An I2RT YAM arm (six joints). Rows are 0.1 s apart.
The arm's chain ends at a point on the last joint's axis. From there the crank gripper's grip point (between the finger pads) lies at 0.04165 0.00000 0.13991 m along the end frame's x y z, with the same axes.
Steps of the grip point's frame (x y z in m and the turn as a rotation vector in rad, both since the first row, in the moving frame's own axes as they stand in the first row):
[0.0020 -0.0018 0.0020 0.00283 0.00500 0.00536]
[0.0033 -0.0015 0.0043 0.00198 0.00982 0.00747]
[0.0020 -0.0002 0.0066 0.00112 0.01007 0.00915]
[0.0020 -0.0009 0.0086 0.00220 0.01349 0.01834]
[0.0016 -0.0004 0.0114 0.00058 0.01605 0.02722]
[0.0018 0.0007 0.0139 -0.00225 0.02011 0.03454]
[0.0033 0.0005 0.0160 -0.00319 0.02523 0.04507]
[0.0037 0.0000 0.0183 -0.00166 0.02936 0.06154]
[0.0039 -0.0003 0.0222 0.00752 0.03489 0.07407]
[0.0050 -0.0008 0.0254 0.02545 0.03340 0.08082]
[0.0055 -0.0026 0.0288 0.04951 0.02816 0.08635]
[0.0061 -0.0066 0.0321 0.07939 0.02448 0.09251]
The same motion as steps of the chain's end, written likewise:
[0.0013 -0.0016 0.0022 0.00283 0.00500 0.00536]
[0.0019 -0.0015 0.0047 0.00198 0.00982 0.00747]
[0.0006 -0.0004 0.0070 0.00112 0.01007 0.00915]
[0.0001 -0.0014 0.0092 0.00220 0.01349 0.01834]
[-0.0006 -0.0015 0.0121 0.00058 0.01605 0.02722]
[-0.0010 -0.0011 0.0148 -0.00225 0.02011 0.03454]
[-0.0002 -0.0019 0.0171 -0.00319 0.02523 0.04507]
[-0.0003 -0.0029 0.0196 -0.00166 0.02936 0.06154]
[-0.0009 -0.0025 0.0237 0.00752 0.03489 0.07407]
[0.0003 -0.0008 0.0269 0.02545 0.03340 0.08082]
[0.0014 0.0005 0.0301 0.04951 0.02816 0.08635]
[0.0024 0.0004 0.0334 0.07939 0.02448 0.09251]

